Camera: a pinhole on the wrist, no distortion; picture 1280 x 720 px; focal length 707.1 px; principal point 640.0 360.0 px. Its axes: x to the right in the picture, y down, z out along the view. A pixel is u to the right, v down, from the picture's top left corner.
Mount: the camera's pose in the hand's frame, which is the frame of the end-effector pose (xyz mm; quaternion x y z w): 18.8 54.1 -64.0 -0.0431 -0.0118 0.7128 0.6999
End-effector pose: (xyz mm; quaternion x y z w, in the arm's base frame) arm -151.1 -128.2 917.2 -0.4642 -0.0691 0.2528 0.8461
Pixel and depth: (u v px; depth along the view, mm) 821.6 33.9 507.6
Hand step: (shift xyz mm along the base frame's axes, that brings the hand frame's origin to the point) -54.8 537.2 55.9
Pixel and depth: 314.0 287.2 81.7
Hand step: 4.2 34.3 -8.1
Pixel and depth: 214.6 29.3 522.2
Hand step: 108.0 376.2 437.4
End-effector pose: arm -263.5 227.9 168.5 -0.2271 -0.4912 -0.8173 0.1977
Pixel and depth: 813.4 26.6 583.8
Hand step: 17.9 350.5 521.8
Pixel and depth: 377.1 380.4 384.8
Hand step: 34.3 323.7 71.8
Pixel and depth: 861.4 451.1 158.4
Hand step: 88.1 33.4 107.5
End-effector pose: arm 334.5 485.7 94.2 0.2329 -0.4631 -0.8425 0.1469
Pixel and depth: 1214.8 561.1 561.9
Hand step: -64.9 137.6 714.5
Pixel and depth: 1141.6 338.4 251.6
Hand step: -90.2 -2.8 288.5
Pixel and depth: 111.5 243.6 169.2
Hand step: -91.5 97.5 -11.7
